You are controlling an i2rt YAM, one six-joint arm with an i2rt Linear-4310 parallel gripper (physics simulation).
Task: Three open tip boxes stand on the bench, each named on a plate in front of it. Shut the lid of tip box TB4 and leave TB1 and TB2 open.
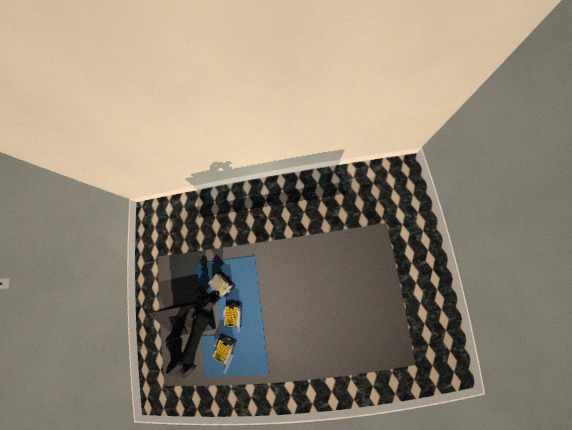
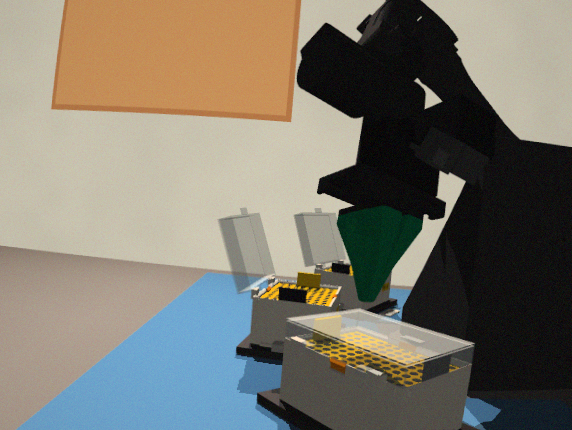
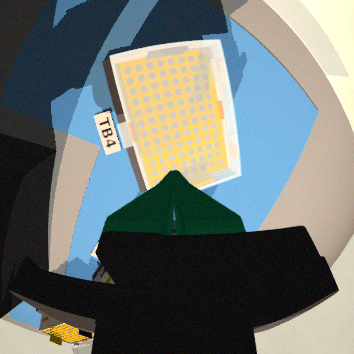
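Observation:
Tip box TB4 has its clear lid lying flat over the yellow tip rack, and its name plate reads TB4. A middle box stands open, its clear lid raised and leaning back. A far box is also open, its lid raised. The plates of these two are not readable. My gripper is shut and empty, its green fingertips pointing down near one end of TB4; the exact gap is unclear.
The boxes stand on a blue mat on the grey-brown bench. The middle box stands close to TB4. The dark arm base is beside the mat. An orange board hangs on the wall.

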